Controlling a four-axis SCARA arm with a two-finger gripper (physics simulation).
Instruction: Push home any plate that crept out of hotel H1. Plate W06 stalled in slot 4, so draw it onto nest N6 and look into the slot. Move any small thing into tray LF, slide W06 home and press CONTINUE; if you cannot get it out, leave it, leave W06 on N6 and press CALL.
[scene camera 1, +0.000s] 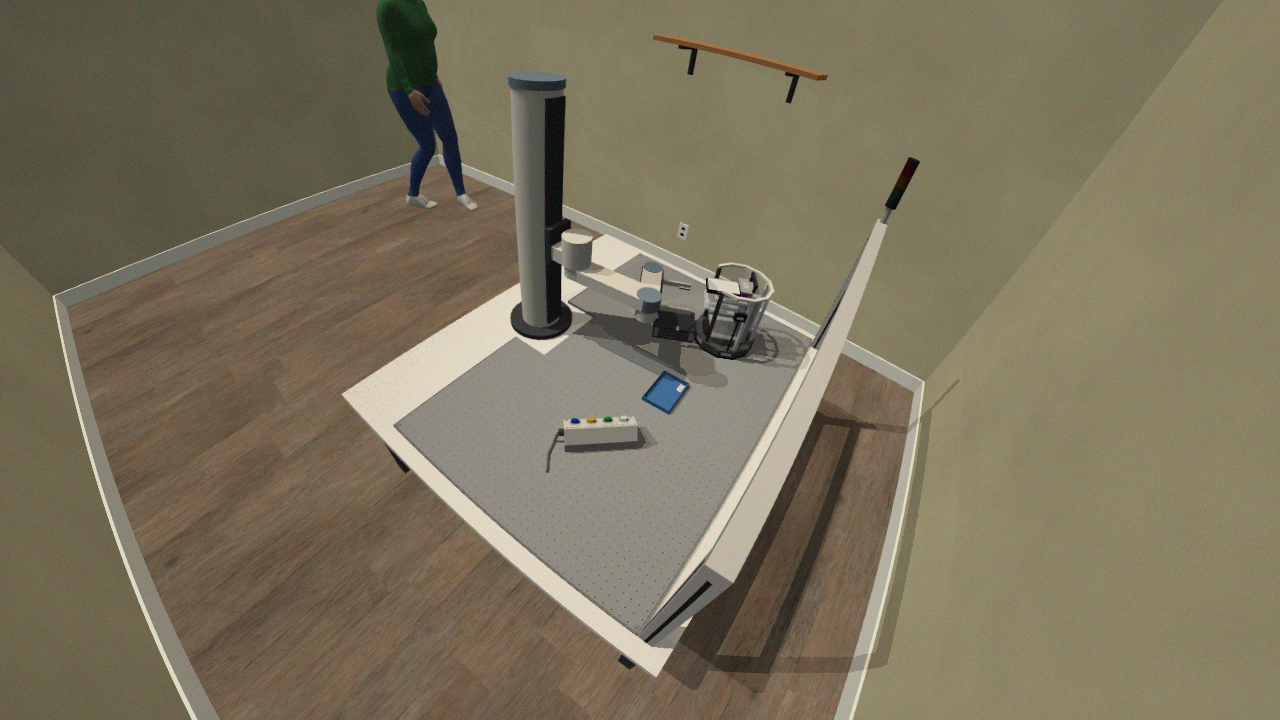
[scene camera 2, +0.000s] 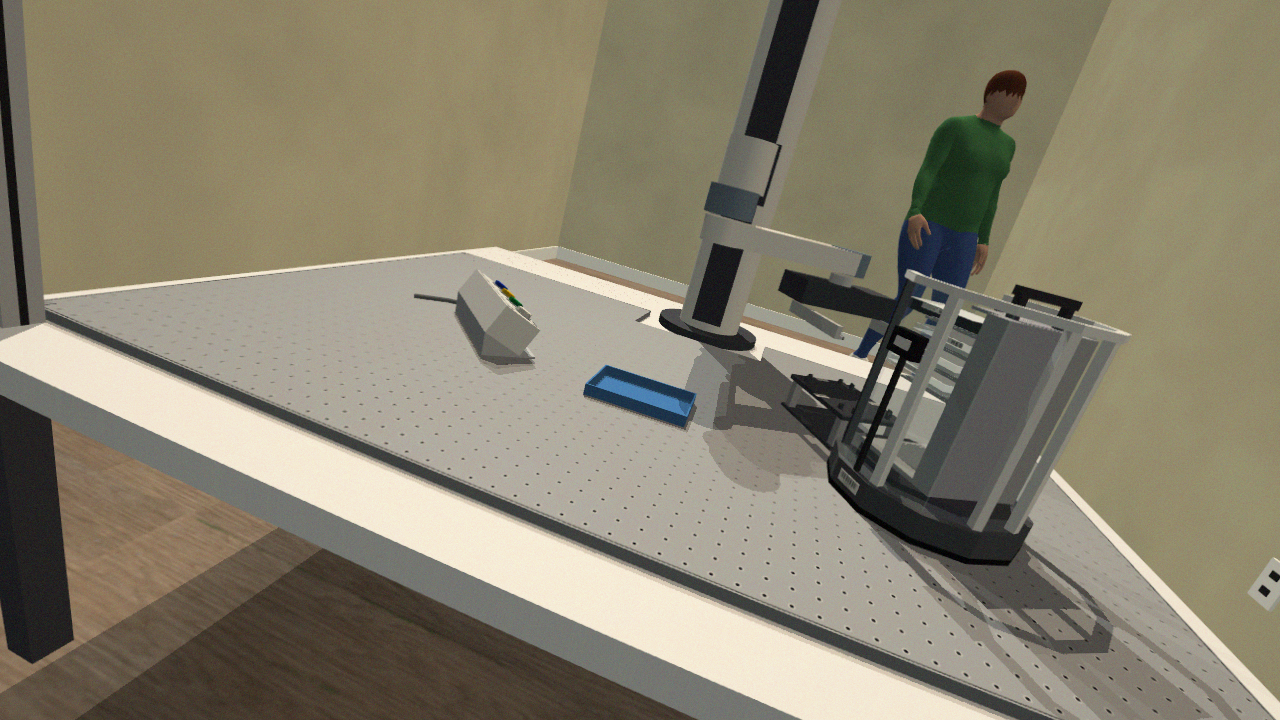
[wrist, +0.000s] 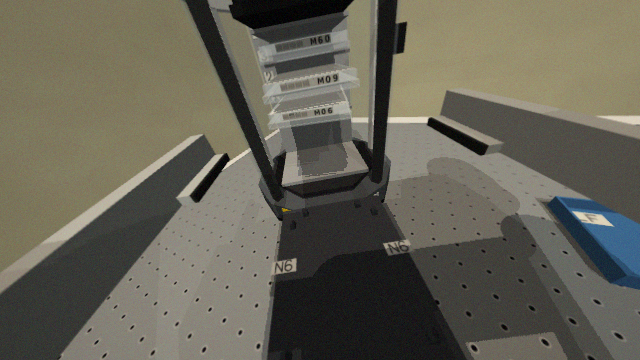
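Pixels of known places: gripper, fingertip midpoint: (scene camera 1: 690, 298) (wrist: 324, 127); arm's base, origin of the base link: (scene camera 1: 541, 318) (scene camera 2: 706, 332).
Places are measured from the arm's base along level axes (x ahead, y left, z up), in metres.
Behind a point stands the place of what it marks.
Hotel H1 (scene camera 1: 726, 348) {x 0.684, y 0.303, z 0.060 m} (scene camera 2: 930, 526) {x 0.753, y 0.386, z 0.043 m} stands at the back of the table. In the wrist view, black plate W06 (wrist: 292, 12) {x 0.543, y 0.358, z 0.254 m} is at the top edge, its label cut off. Below it are clear plates M60 (wrist: 305, 45) {x 0.556, y 0.359, z 0.233 m}, M09 (wrist: 312, 82) {x 0.528, y 0.343, z 0.207 m} and M06 (wrist: 310, 116) {x 0.532, y 0.353, z 0.177 m}; M09 stands out further than the other two. Nest N6 (scene camera 1: 673, 325) {x 0.463, y 0.259, z 0.073 m} (scene camera 2: 827, 386) {x 0.416, y 0.269, z 0.073 m} (wrist: 325, 240) {x 0.467, y 0.324, z 0.073 m} is bare in front of the hotel. My gripper (wrist: 324, 127) {x 0.484, y 0.315, z 0.185 m} is open and empty, its fingers wide apart before the hotel. Blue tray LF (scene camera 1: 664, 392) {x 0.600, y -0.009, z 0.015 m} (scene camera 2: 639, 394) {x 0.592, y -0.012, z 0.015 m} (wrist: 605, 242) {x 0.597, y 0.049, z 0.015 m} looks empty. The slot's inside is hidden.
A white button box (scene camera 1: 599, 435) {x 0.556, y -0.329, z 0.074 m} (scene camera 2: 494, 317) {x 0.634, y -0.255, z 0.073 m} with blue, yellow, green and white buttons stands beyond the tray, a cable at one end. A signal tower (scene camera 1: 902, 183) {x 0.984, y 0.661, z 0.774 m} rises over the white side panel (scene camera 1: 778, 456) {x 0.981, y -0.498, z 0.620 m}. A person (scene camera 1: 413, 62) (scene camera 2: 966, 179) in green stands behind the table.
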